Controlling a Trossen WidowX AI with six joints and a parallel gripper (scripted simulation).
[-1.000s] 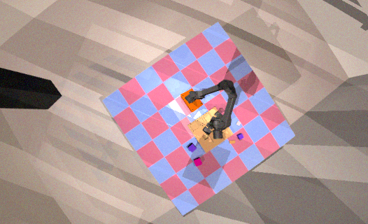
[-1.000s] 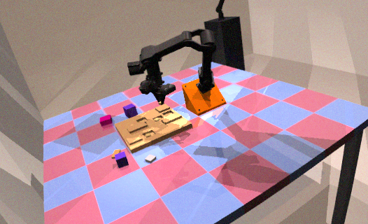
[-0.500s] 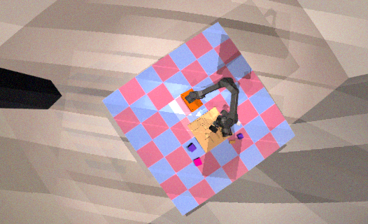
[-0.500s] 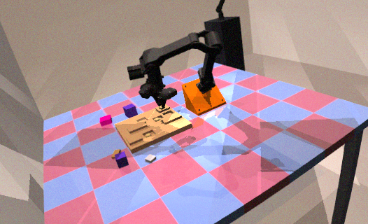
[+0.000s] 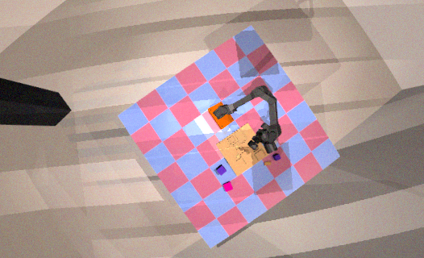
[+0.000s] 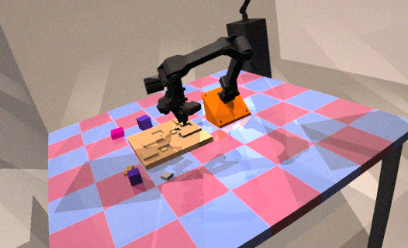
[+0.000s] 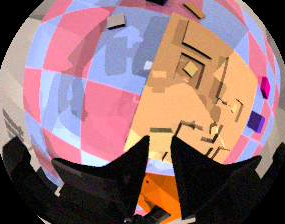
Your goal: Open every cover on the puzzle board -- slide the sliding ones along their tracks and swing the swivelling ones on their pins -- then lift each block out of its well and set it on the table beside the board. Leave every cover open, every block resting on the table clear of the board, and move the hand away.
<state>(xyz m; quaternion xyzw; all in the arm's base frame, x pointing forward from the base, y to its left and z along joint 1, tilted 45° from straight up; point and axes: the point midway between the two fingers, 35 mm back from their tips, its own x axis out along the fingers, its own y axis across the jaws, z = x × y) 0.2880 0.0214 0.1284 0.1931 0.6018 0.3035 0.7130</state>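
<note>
The tan puzzle board lies 30 mm ahead of my gripper tip, 130 mm to the right of it and 90 mm below it. The rest, counted from my gripper tip: magenta block: 180 mm ahead, 390 mm to the right, 100 mm below; orange piece: 250 mm ahead, 40 mm to the right, 110 mm below.
</note>
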